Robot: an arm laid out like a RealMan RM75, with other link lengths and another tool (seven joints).
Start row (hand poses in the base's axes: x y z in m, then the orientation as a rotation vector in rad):
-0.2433, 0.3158, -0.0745, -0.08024, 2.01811, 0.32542
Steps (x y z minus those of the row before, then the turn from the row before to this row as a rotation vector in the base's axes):
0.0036, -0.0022, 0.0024, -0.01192, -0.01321, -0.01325
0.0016, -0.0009, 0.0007, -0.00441, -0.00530, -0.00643
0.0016, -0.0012, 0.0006, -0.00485, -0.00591, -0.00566
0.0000, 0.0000, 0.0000, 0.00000, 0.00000, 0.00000
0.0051, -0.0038, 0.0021, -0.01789, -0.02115, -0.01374
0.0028, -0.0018, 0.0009, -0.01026, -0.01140, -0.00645
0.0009, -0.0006, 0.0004, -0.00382, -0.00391, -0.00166
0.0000, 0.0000, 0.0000, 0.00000, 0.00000, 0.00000
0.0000, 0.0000, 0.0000, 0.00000, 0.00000, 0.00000
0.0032, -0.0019, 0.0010, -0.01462, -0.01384, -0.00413
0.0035, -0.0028, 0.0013, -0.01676, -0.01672, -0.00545
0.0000, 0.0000, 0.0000, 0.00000, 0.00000, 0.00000
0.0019, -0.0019, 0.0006, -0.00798, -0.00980, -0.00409
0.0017, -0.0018, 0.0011, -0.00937, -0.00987, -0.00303
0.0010, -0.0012, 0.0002, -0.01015, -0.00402, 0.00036
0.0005, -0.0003, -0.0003, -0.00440, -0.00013, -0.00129
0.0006, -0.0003, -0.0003, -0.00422, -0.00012, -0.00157
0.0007, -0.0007, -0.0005, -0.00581, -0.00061, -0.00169
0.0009, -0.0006, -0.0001, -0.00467, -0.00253, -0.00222
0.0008, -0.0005, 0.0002, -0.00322, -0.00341, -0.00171
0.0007, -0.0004, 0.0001, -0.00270, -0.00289, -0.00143
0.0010, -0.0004, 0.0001, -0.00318, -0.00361, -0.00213
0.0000, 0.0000, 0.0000, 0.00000, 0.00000, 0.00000
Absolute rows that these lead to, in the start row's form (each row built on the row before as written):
-0.2397, 0.3136, -0.0721, -0.07625, 2.00683, 0.30376
-0.2381, 0.3127, -0.0714, -0.07330, 2.00219, 0.29476
-0.2365, 0.3115, -0.0708, -0.07149, 1.99700, 0.28577
-0.2365, 0.3115, -0.0708, -0.07149, 1.99700, 0.28577
-0.2314, 0.3077, -0.0687, -0.07186, 1.97849, 0.25737
-0.2286, 0.3059, -0.0678, -0.07339, 1.96852, 0.24215
-0.2277, 0.3053, -0.0674, -0.07465, 1.96513, 0.23700
-0.2277, 0.3053, -0.0674, -0.07465, 1.96513, 0.23700
-0.2277, 0.3053, -0.0674, -0.07465, 1.96513, 0.23700
-0.2245, 0.3034, -0.0664, -0.08153, 1.95322, 0.21890
-0.2210, 0.3006, -0.0651, -0.08875, 1.93860, 0.19770
-0.2210, 0.3006, -0.0651, -0.08875, 1.93860, 0.19770
-0.2191, 0.2987, -0.0645, -0.09087, 1.92978, 0.18651
-0.2174, 0.2969, -0.0634, -0.09493, 1.92099, 0.17471
-0.2164, 0.2957, -0.0632, -0.10234, 1.91801, 0.16491
-0.2159, 0.2954, -0.0635, -0.10406, 1.91835, 0.15982
-0.2153, 0.2951, -0.0638, -0.10539, 1.91868, 0.15471
-0.2146, 0.2944, -0.0643, -0.10770, 1.91866, 0.14796
-0.2137, 0.2938, -0.0644, -0.10884, 1.91663, 0.14180
-0.2129, 0.2933, -0.0642, -0.10954, 1.91357, 0.13730
-0.2122, 0.2929, -0.0641, -0.11013, 1.91097, 0.13353
-0.2112, 0.2925, -0.0640, -0.11041, 1.90771, 0.12878
-0.2112, 0.2925, -0.0640, -0.11041, 1.90771, 0.12878

